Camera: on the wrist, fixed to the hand. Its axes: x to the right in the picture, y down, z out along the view.
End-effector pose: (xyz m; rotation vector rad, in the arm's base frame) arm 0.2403 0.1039 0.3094 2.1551 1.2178 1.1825
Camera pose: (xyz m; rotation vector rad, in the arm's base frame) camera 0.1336 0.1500 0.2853 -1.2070 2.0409 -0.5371
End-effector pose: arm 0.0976 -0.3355 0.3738 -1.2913 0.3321 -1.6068
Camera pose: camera -0.0126 -0.3166 0.4137 0.1346 1.2674 1.1548
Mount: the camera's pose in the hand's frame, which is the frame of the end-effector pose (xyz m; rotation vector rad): -0.0011 -0.0949 -0.0713 -0.1930 -0.1276 3.0635
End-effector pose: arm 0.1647 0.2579 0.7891 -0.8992 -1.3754 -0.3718
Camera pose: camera 0.1461 0.1458 0.8236 -1.9378 1.0375 1.8406
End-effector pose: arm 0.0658 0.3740 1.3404 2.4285 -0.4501 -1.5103
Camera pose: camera 0.1418 0.4651 1.3376 -0.3623 -1.8987 0.1419
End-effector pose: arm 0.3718 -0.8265 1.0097 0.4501 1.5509 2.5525
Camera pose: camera 0.3457 -0.8428 0.8950 -1.1702 0.3977 -0.2472
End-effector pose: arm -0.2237 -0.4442 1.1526 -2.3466 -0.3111 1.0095
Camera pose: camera -0.1721 -0.3960 1.2480 0.3700 -2.0828 -0.8037
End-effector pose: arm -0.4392 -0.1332 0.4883 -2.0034 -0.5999 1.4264
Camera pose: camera -0.3738 -0.0809 0.5724 0.5792 -1.6307 -0.7827
